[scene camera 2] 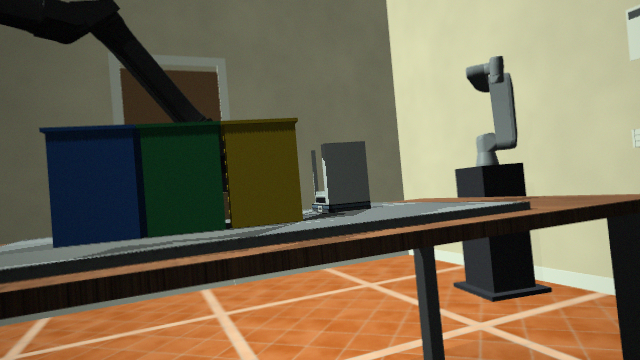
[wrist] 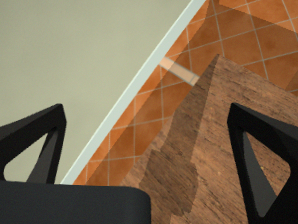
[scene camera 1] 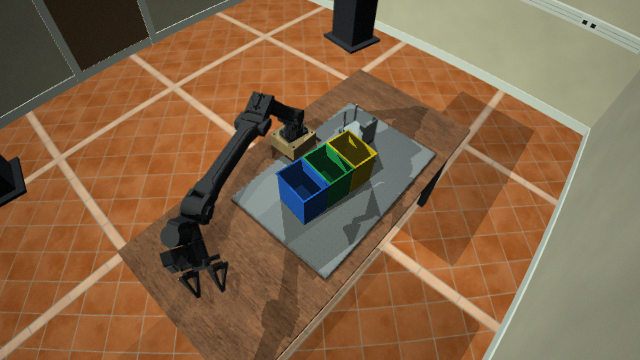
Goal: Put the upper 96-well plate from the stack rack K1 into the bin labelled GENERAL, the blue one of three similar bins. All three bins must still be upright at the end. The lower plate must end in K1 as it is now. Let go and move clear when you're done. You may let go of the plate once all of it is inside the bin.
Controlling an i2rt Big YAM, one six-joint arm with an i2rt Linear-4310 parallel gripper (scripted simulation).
blue bin: scene camera 2; scene camera 1; not seen in the wrist view (out of frame)
green bin: scene camera 2; scene camera 1; not seen in the wrist view (out of frame)
same spot on green bin: [scene camera 2: 182, 175] = [scene camera 1: 340, 188]
same spot on blue bin: [scene camera 2: 96, 187] = [scene camera 1: 316, 206]
